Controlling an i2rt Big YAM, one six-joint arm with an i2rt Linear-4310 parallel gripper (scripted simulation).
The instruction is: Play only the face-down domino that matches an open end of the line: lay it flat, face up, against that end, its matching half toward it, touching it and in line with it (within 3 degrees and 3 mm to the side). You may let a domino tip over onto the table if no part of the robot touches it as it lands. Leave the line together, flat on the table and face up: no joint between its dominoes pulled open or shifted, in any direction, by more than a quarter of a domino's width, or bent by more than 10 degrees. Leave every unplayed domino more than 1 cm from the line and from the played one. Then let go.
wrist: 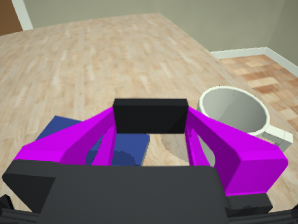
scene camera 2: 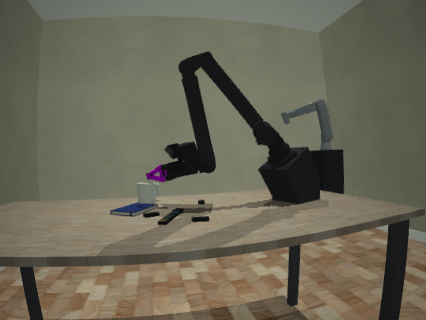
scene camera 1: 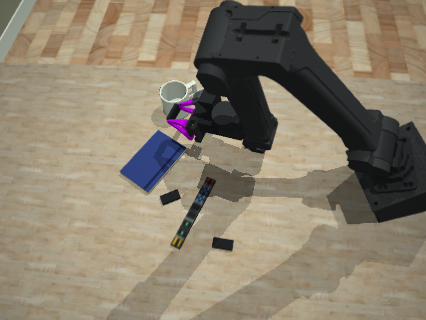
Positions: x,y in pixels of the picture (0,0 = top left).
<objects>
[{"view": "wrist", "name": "my gripper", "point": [150,113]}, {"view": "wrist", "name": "black domino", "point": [132,115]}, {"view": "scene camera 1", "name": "my gripper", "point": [172,113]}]
</objects>
